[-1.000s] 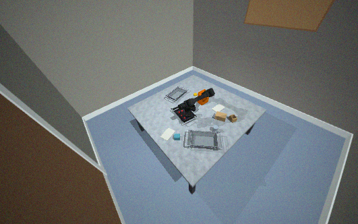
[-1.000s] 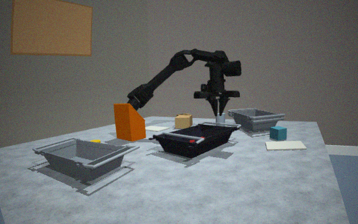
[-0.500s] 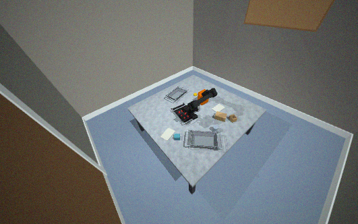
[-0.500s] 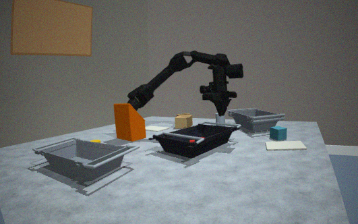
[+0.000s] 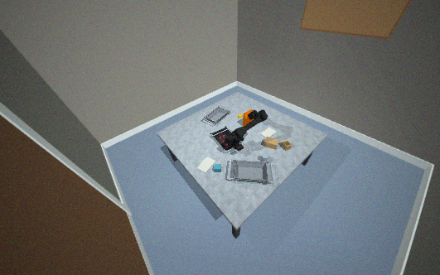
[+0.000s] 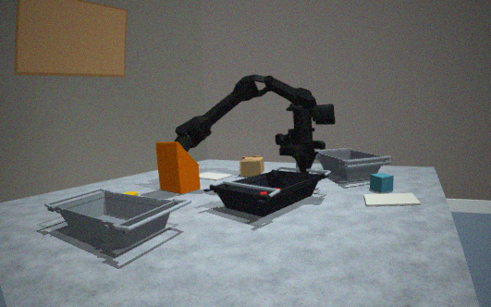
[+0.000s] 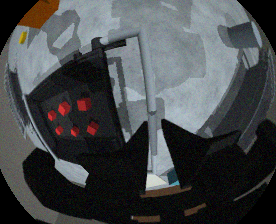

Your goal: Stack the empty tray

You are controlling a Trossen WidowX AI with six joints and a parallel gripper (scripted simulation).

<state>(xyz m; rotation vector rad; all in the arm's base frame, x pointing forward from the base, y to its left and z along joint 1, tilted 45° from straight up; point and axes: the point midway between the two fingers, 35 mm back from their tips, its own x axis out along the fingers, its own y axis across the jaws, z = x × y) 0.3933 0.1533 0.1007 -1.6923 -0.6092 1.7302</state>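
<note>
My gripper tip is now 21 cm past the grey tray and 55 cm to the left of it. Also, from my gripper tip: box: 41 cm behind, 28 cm to the left, 3 cm below; yellow disc: 42 cm behind, 37 cm to the right, 3 cm below; teal cube: 25 cm ahead, 5 cm to the left, 2 cm below.
</note>
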